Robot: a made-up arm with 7 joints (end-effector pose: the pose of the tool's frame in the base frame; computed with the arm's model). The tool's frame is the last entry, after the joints.
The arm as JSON. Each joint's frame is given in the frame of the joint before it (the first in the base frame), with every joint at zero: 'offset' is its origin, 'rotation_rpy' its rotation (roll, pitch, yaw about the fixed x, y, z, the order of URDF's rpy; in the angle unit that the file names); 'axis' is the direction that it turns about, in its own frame. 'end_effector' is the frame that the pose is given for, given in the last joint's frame.
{
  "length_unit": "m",
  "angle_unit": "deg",
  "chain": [
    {
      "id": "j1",
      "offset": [
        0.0,
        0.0,
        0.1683
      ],
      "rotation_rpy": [
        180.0,
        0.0,
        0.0
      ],
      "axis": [
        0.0,
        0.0,
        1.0
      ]
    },
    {
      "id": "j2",
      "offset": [
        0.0,
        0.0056,
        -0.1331
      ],
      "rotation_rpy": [
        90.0,
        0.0,
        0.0
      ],
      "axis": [
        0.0,
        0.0,
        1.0
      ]
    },
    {
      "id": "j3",
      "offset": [
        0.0,
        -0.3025,
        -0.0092
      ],
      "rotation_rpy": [
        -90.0,
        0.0,
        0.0
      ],
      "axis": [
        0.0,
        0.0,
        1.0
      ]
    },
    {
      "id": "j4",
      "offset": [
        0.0,
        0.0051,
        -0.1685
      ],
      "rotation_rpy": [
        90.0,
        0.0,
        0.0
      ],
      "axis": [
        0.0,
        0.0,
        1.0
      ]
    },
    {
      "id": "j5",
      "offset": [
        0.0,
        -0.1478,
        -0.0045
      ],
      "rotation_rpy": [
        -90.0,
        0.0,
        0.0
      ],
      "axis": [
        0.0,
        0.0,
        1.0
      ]
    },
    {
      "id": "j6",
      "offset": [
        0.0,
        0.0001,
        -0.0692
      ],
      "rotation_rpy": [
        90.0,
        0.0,
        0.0
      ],
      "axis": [
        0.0,
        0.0,
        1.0
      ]
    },
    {
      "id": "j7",
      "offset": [
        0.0,
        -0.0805,
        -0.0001
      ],
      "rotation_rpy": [
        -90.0,
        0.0,
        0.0
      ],
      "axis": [
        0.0,
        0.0,
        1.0
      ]
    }
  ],
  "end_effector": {
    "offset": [
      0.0,
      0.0,
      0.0
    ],
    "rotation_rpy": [
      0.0,
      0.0,
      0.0
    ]
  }
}
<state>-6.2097 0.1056 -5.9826 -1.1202 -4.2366 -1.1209 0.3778</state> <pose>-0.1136 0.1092 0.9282 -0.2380 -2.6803 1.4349</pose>
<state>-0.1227 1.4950 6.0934 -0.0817 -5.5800 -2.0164 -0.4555</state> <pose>0.6347 0.0868 0.4263 2.3338 0.7755 0.6354</pose>
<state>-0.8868 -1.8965 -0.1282 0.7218 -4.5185 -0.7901 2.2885</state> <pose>-0.4804 -0.5013 0.2591 0.4870 1.8318 0.2923</pose>
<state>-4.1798 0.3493 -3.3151 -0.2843 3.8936 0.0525 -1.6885</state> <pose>-0.1656 -0.2940 0.9827 -2.1689 1.1777 -0.0035</pose>
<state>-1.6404 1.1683 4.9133 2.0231 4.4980 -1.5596 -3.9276</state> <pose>-0.1783 0.3685 0.3284 0.2545 -0.2289 -0.3389</pose>
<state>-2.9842 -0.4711 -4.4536 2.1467 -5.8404 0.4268 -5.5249</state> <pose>0.2364 0.1935 0.5209 0.4777 0.2721 -0.9789</pose>
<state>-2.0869 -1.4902 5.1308 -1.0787 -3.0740 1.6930 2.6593</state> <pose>0.4380 -0.3309 0.2560 1.1276 0.6593 -0.5710</pose>
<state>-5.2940 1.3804 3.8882 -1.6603 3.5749 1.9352 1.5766</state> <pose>0.0917 -0.4204 0.2585 1.6214 -1.9648 1.6210</pose>
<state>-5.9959 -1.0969 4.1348 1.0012 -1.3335 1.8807 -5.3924</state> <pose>-0.5157 0.2502 0.4248 -0.6528 0.1449 -0.1508</pose>
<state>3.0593 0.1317 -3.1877 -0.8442 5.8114 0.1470 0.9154</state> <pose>-0.3002 -0.0243 0.9434 -2.6784 0.4697 -1.1998</pose>
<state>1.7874 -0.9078 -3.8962 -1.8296 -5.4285 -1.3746 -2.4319</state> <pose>0.1279 0.1447 0.6721 1.0165 1.7369 1.9575</pose>
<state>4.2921 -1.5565 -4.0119 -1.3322 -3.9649 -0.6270 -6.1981</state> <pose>0.0731 -0.5872 0.5006 -0.1019 -2.9422 -1.0247</pose>
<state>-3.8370 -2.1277 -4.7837 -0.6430 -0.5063 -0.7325 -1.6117</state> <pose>0.5316 0.2017 -0.0925 -0.5504 -0.9702 -0.6403</pose>
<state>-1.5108 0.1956 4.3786 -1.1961 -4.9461 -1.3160 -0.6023</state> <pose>0.2580 0.1017 0.8296 -1.1813 -1.1009 -0.2424</pose>
